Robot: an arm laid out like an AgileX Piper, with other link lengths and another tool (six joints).
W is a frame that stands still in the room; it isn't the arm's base.
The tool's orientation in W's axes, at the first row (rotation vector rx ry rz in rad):
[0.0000 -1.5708 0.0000]
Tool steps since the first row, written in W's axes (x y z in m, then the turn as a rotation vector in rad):
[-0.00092 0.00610 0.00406 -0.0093 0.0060 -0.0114]
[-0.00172 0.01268 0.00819 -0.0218 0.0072 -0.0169]
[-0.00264 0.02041 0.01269 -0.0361 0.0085 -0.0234]
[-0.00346 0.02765 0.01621 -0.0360 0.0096 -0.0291]
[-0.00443 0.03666 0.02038 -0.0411 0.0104 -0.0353]
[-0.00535 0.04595 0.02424 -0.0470 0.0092 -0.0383]
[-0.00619 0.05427 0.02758 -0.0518 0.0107 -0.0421]
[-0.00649 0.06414 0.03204 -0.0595 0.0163 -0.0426]
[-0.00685 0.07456 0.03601 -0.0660 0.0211 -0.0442]
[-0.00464 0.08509 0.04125 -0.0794 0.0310 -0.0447]
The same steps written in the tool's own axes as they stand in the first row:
[0.00406 0.00610 0.00092 -0.0114 0.0060 0.0093]
[0.00819 0.01268 0.00172 -0.0169 0.0072 0.0218]
[0.01269 0.02041 0.00264 -0.0234 0.0085 0.0361]
[0.01621 0.02765 0.00346 -0.0291 0.0096 0.0360]
[0.02038 0.03666 0.00443 -0.0353 0.0104 0.0411]
[0.02424 0.04595 0.00535 -0.0383 0.0092 0.0470]
[0.02758 0.05427 0.00619 -0.0421 0.0107 0.0518]
[0.03204 0.06414 0.00649 -0.0426 0.0163 0.0595]
[0.03601 0.07456 0.00685 -0.0442 0.0211 0.0660]
[0.04125 0.08509 0.00464 -0.0447 0.0310 0.0794]

